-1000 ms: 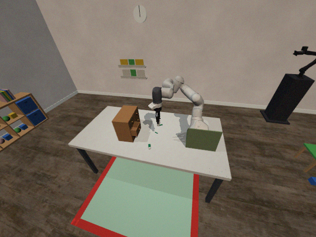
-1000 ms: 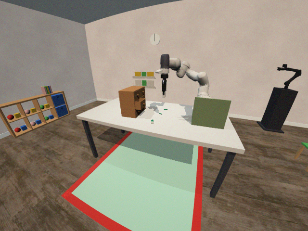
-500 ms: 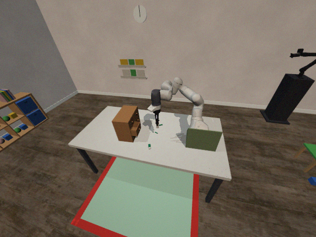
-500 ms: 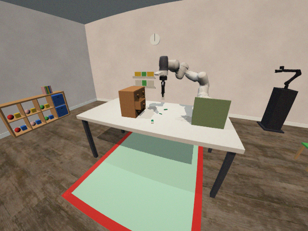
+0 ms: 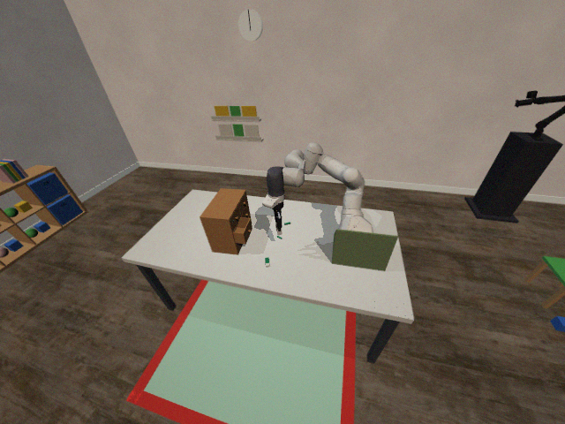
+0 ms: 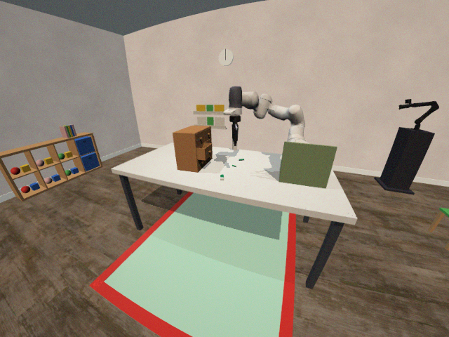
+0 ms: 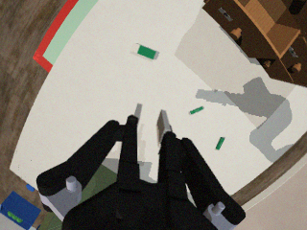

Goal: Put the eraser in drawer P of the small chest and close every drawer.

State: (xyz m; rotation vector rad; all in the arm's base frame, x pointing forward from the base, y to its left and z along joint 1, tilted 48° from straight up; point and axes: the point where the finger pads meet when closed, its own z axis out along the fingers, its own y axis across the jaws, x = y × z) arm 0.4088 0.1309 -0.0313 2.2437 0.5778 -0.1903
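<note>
The green eraser is 6 cm ahead of my hand, 9 cm to the left of it and 22 cm below it. The rest, counted from my hand: small green stick 5 cm ahead, 14 cm to the right, 23 cm below.
</note>
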